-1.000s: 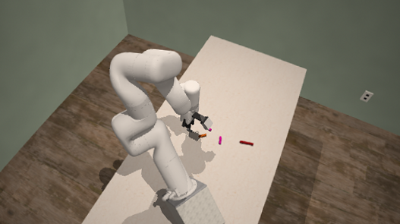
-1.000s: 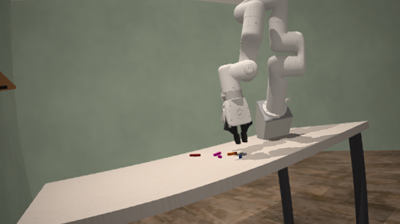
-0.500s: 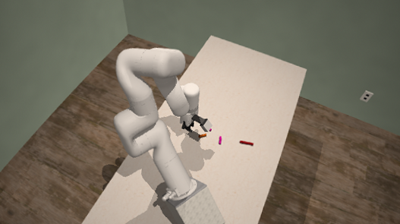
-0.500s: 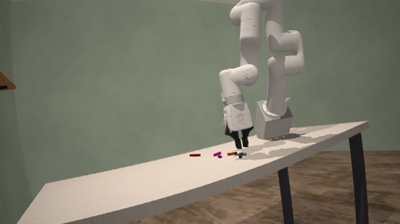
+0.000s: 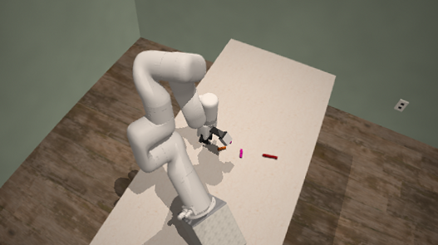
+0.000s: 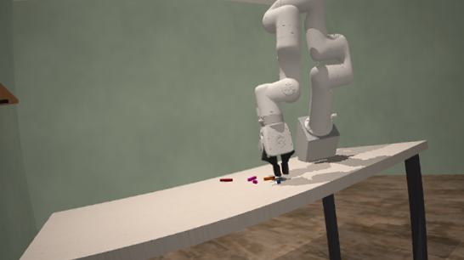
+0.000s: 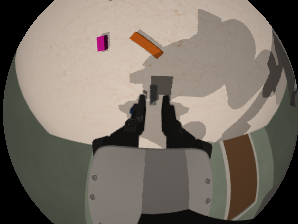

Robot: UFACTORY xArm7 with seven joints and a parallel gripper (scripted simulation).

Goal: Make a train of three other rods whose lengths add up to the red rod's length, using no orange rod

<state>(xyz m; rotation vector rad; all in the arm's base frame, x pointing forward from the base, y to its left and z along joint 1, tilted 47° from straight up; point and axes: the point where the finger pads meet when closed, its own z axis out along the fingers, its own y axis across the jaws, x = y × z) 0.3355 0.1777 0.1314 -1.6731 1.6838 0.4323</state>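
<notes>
My gripper is now 3 cm above the grey rod. Also, from my hand: blue rod 3 cm ahead, 3 cm to the left, 3 cm below; then orange rod 2 cm ahead, 8 cm to the right, 3 cm below; then red rod 13 cm ahead, 28 cm to the right, 3 cm below.
</notes>
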